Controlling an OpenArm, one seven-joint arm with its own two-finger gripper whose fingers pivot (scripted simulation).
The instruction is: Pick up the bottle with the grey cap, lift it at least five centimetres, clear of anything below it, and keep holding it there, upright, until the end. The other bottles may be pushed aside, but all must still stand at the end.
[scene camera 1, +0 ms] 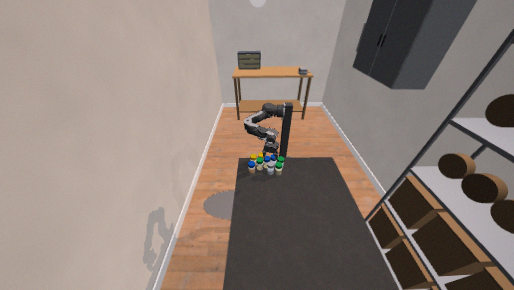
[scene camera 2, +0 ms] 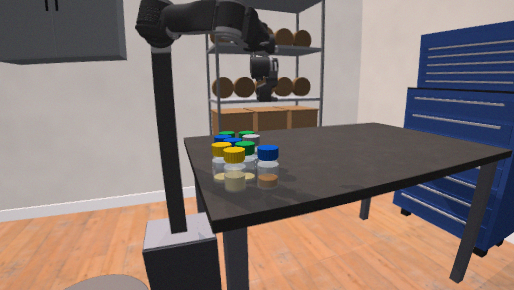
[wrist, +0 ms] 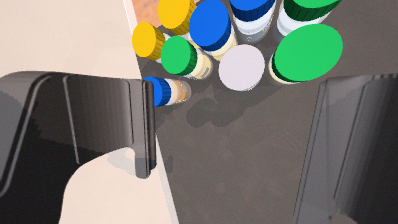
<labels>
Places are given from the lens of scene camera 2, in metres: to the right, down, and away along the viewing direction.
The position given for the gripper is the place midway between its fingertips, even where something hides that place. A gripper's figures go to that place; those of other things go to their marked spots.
gripper (scene camera 2: 266, 100): 0.03, -0.14, 0.73
blue-capped bottle (scene camera 2: 267, 167): 0.03, 0.06, 0.60
</labels>
